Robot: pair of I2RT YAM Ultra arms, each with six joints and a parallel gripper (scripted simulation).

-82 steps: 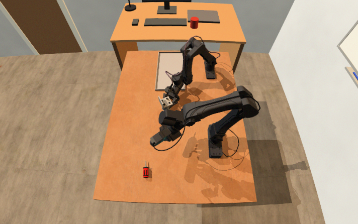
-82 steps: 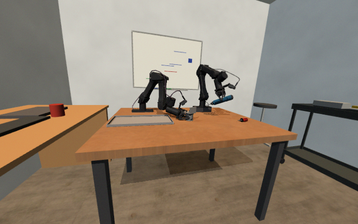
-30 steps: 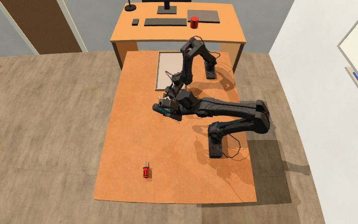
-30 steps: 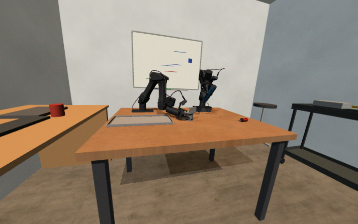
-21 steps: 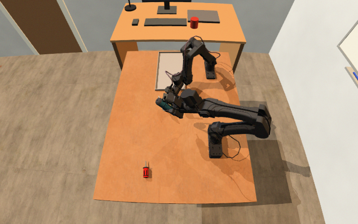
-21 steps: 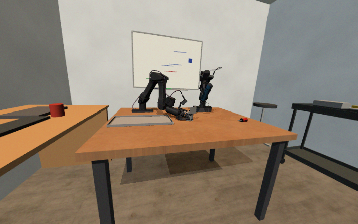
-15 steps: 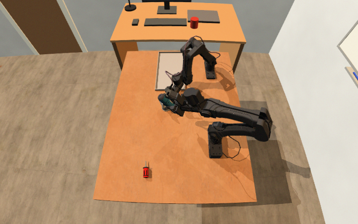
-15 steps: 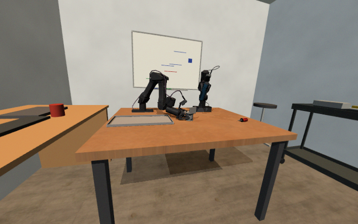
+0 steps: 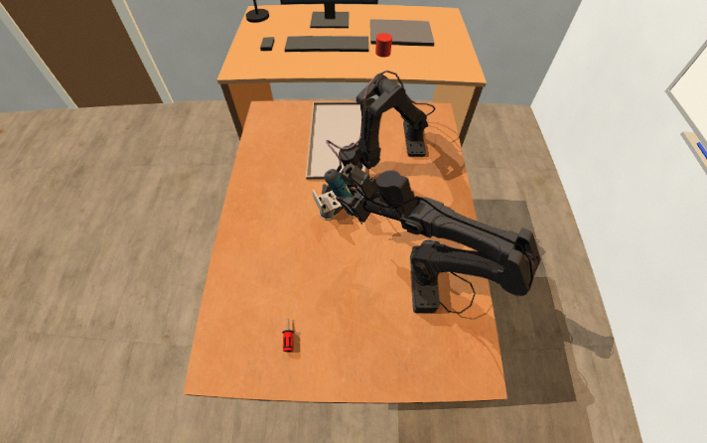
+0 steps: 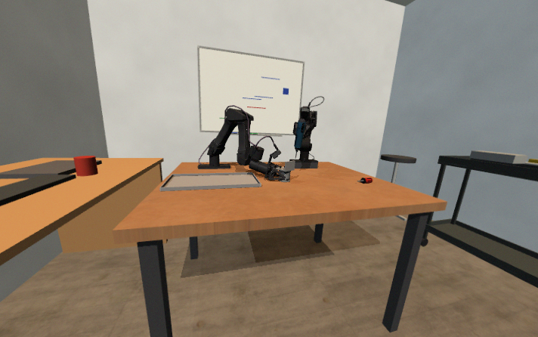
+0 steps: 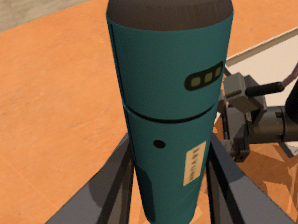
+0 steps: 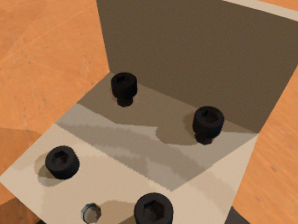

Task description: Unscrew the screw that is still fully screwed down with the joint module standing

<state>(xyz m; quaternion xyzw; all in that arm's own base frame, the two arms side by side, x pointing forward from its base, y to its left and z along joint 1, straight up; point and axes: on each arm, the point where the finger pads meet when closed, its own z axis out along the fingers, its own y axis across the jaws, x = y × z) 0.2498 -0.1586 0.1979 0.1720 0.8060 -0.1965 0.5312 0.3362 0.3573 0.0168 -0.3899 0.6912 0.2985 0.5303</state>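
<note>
My right hand is 50 mm below the l-shaped bracket. Also, from my right hand: small red screwdriver (80 mm ahead, 430 mm to the left, 10 mm below); then grey bit (110 mm behind, 100 mm to the left, 100 mm above); then grey tray (360 mm to the right, 20 mm below).
</note>
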